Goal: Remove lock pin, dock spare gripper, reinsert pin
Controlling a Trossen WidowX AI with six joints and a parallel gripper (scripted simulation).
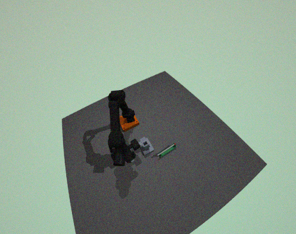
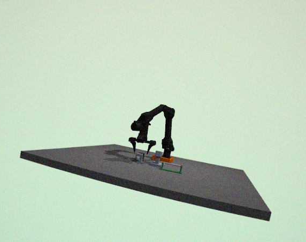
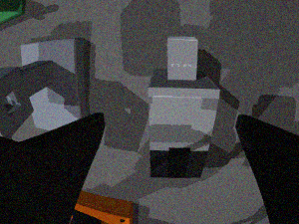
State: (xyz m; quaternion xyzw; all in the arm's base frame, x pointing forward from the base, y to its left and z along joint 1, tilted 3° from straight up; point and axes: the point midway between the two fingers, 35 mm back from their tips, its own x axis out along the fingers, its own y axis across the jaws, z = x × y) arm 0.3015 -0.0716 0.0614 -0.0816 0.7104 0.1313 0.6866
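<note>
Now: gripper tip 3 cm above the spare gripper and 1 cm to the left of it. Also, from my gripper tip: green rest (26 cm to the left, 5 cm ahead, 4 cm below); grey mount (13 cm to the left, 3 cm behind, 1 cm below).
</note>
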